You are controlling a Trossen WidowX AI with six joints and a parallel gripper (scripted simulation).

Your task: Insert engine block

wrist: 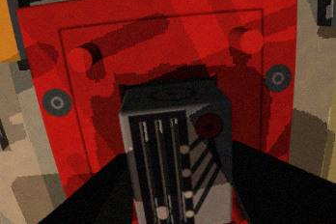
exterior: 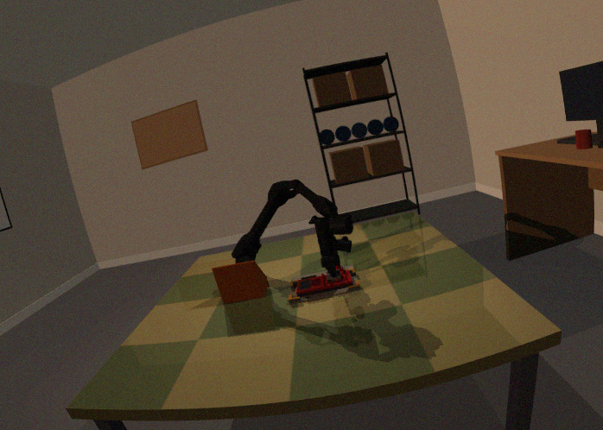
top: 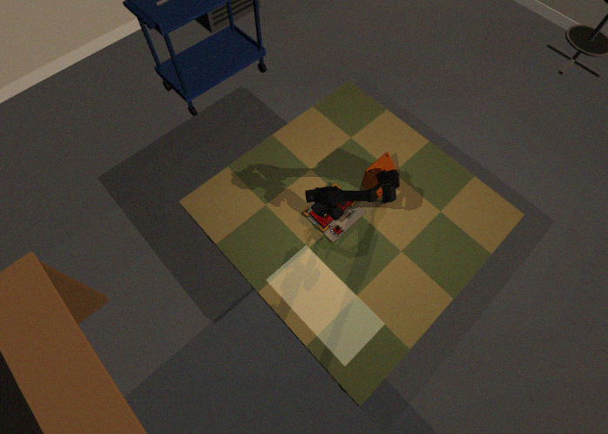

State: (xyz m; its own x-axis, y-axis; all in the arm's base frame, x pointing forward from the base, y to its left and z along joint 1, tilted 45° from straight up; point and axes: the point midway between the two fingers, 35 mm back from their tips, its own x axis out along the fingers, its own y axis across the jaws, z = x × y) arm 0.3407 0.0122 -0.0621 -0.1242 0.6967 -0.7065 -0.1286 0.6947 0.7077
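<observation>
Now: the grey engine block 10 mm below my gripper tip. Also, from my gripper tip: pale base plate: 40 mm behind, 30 mm below, 10 mm to the left.
</observation>
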